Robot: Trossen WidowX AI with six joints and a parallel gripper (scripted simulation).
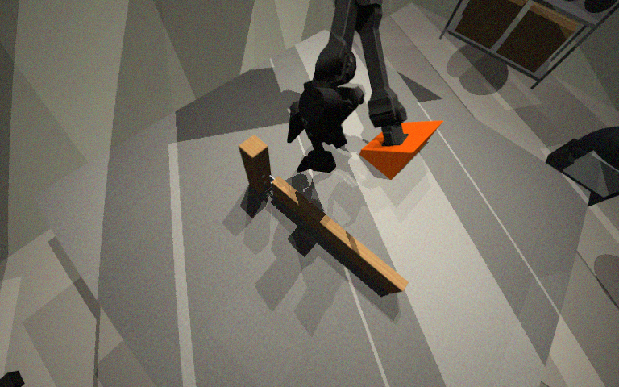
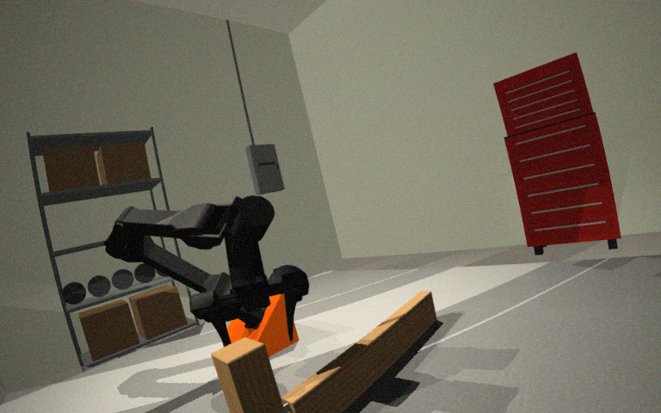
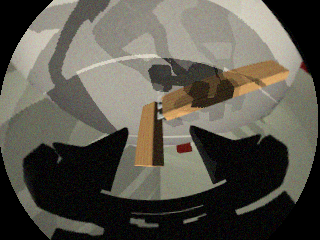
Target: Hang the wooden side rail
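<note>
My gripper tip is now 60 mm short of the wooden headboard post, 70 mm to the left of it and 50 mm above it.
</note>
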